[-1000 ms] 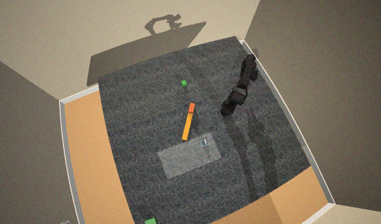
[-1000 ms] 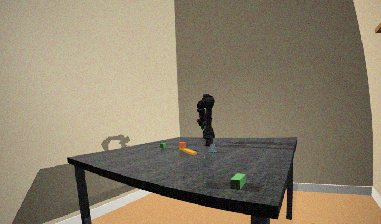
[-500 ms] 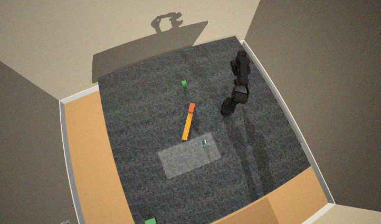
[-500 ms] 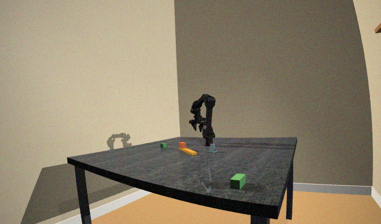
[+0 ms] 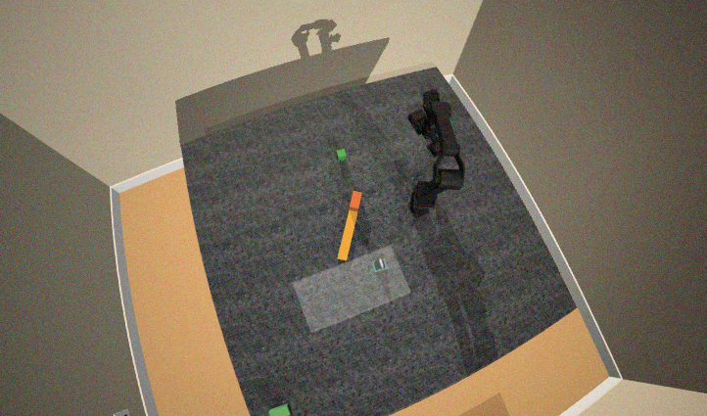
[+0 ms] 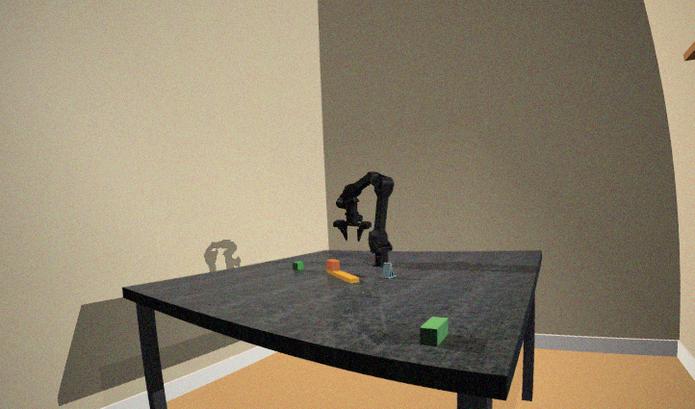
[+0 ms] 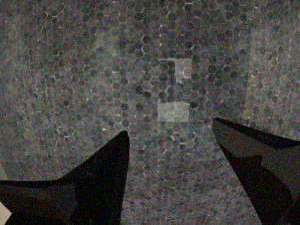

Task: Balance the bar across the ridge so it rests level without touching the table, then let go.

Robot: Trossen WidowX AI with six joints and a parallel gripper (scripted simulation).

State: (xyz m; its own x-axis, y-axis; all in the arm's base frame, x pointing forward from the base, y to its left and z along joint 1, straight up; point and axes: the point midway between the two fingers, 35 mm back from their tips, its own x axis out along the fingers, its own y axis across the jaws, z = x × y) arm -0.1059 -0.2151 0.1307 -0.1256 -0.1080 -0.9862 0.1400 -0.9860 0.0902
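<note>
Now: gripper tip 310 mm short of the small green cube, 100 mm to the left of it and 80 mm above it. Also, from my gripper tip: larger green block (850 mm ahead, 720 mm to the left, 80 mm below).
</note>
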